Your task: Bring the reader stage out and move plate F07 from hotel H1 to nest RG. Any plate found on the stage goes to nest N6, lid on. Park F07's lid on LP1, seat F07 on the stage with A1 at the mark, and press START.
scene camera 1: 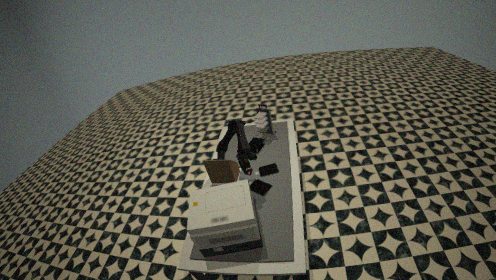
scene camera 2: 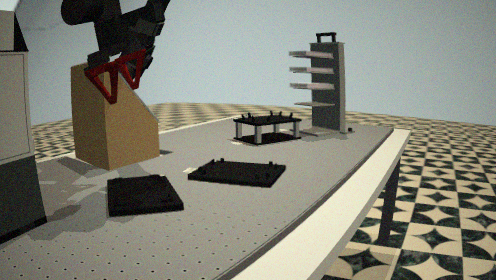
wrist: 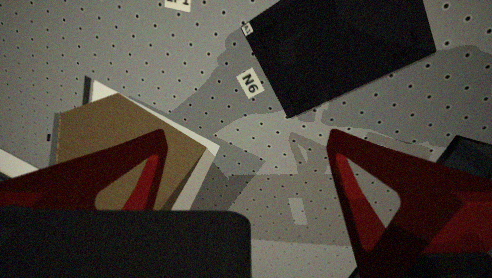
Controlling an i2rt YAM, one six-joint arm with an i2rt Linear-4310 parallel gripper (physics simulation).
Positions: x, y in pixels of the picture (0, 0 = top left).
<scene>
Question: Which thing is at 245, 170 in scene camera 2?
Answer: A LP1 pad.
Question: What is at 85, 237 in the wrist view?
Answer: The gripper.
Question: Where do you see an N6 nest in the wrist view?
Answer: At 308, 60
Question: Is the gripper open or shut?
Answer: Open.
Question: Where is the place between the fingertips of the gripper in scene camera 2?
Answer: At 125, 95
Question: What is the gripper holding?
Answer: Nothing.
</scene>
